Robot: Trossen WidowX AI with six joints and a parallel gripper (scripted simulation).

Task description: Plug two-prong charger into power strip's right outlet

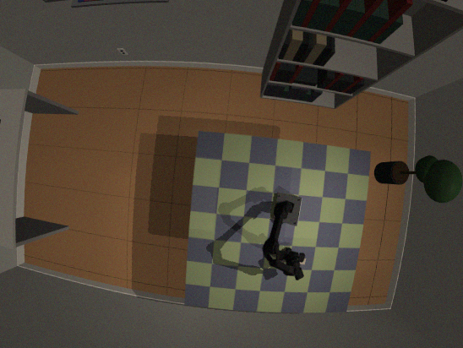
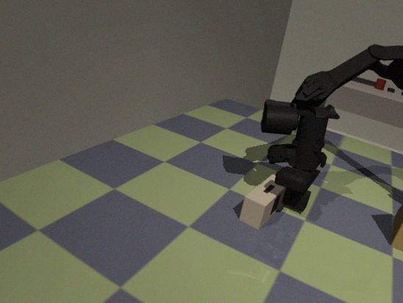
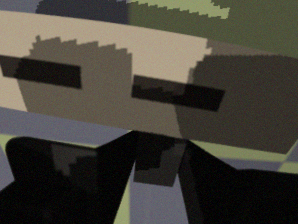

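The black two-prong charger lies 2 cm ahead of my gripper tip and 1 cm above it.
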